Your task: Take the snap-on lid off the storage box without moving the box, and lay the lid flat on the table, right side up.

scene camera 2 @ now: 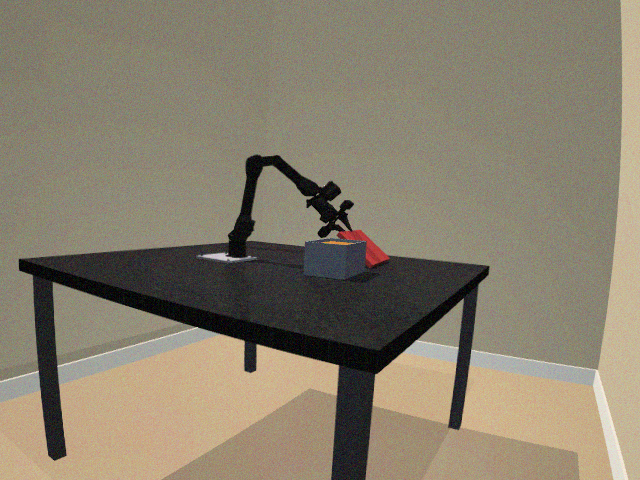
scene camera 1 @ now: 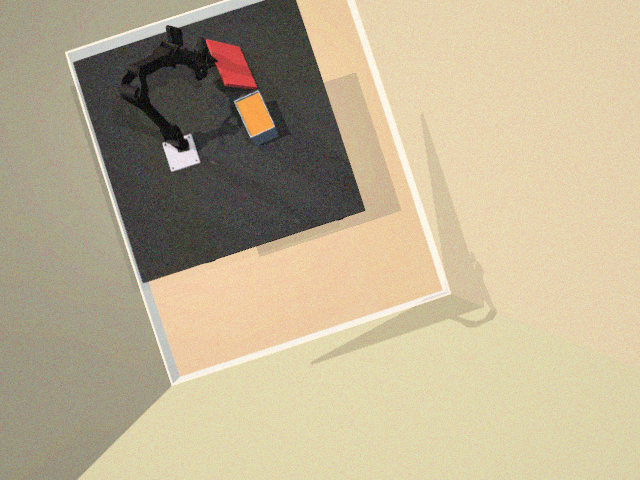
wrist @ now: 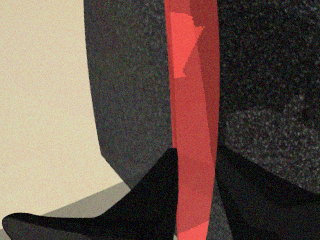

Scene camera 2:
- my gripper: 350,233
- blue-grey storage box: 333,258
